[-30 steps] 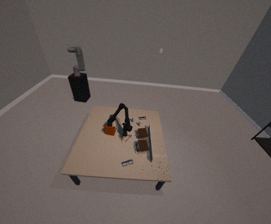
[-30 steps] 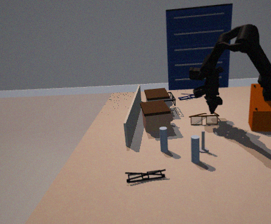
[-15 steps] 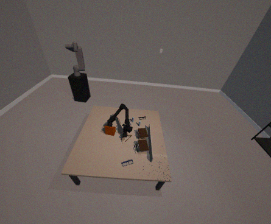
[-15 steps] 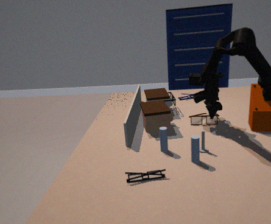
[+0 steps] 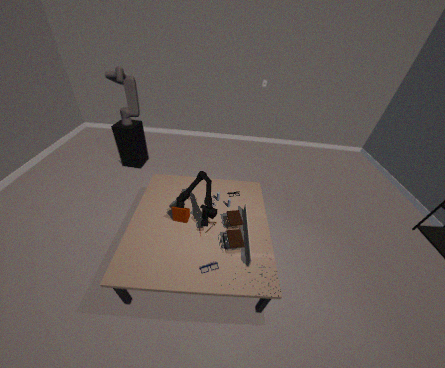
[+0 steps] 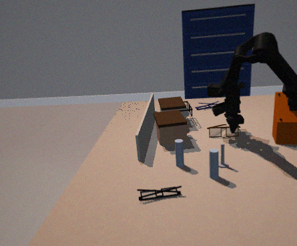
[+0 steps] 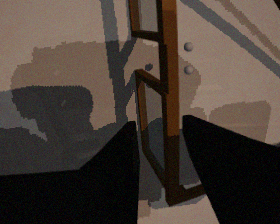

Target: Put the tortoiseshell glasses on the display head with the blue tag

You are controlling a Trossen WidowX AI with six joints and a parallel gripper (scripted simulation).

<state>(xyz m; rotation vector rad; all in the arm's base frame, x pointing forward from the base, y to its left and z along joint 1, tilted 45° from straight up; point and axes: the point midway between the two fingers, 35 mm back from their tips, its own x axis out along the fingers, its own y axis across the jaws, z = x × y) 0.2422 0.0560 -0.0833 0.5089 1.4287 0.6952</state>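
My gripper tip is 4 cm short of the thin post and 26 cm to the right of it. From my gripper tip the other things lie so: grey upright panel 39 cm ahead, 4 cm to the right, 4 cm above; then brown-topped display head 24 cm ahead, 4 cm to the left, 4 cm above.
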